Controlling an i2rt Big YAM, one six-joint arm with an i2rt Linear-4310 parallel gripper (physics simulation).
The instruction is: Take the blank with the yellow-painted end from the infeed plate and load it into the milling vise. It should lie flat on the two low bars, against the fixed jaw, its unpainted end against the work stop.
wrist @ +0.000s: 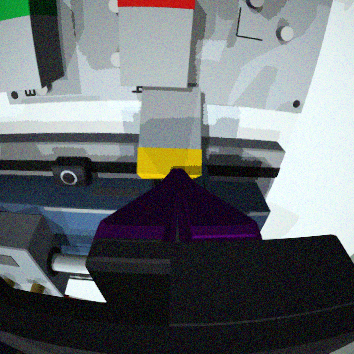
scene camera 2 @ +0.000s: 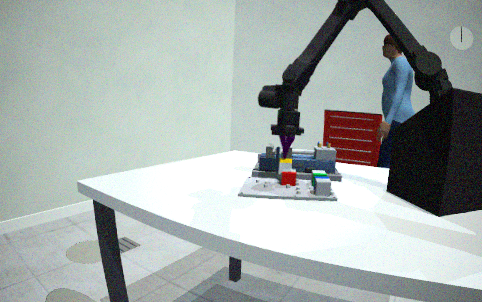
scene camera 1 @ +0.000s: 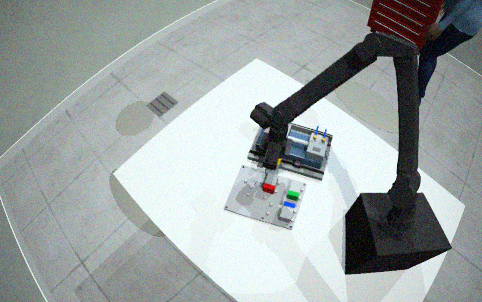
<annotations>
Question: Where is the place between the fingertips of my gripper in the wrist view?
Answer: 176,176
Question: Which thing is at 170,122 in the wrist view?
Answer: A yellow-ended blank.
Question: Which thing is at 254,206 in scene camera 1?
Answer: An infeed plate.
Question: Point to an infeed plate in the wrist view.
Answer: At 270,73
</annotations>
